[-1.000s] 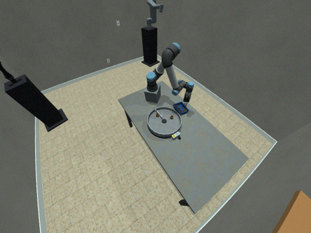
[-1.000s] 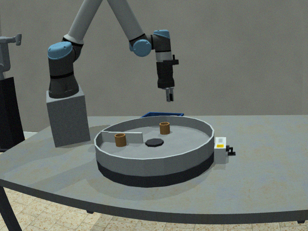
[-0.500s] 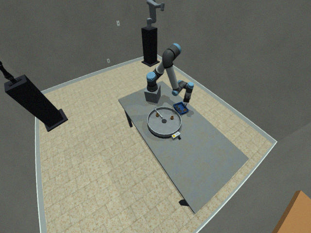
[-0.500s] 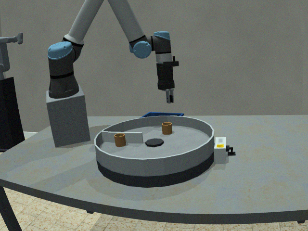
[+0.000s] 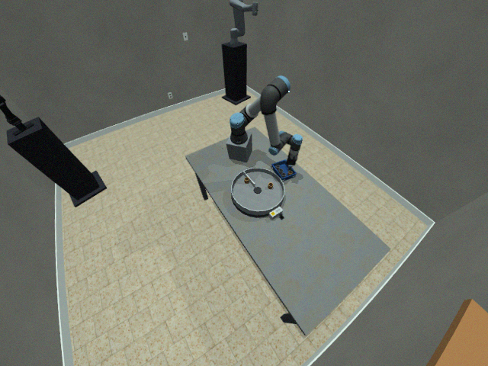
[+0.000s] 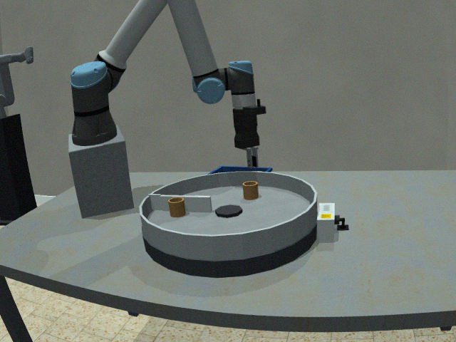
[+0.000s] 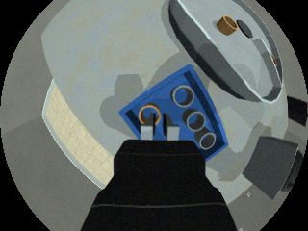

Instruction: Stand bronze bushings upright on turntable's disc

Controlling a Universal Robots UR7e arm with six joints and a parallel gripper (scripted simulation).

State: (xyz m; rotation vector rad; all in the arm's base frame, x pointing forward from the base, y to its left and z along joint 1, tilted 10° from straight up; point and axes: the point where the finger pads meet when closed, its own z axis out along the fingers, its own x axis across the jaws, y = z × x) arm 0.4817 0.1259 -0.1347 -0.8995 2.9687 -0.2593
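The blue crate lies 60 mm below my hand and 50 mm behind it. From my hand the other things lie so: turntable disc: 350 mm to the right, 60 mm behind, 30 mm below.
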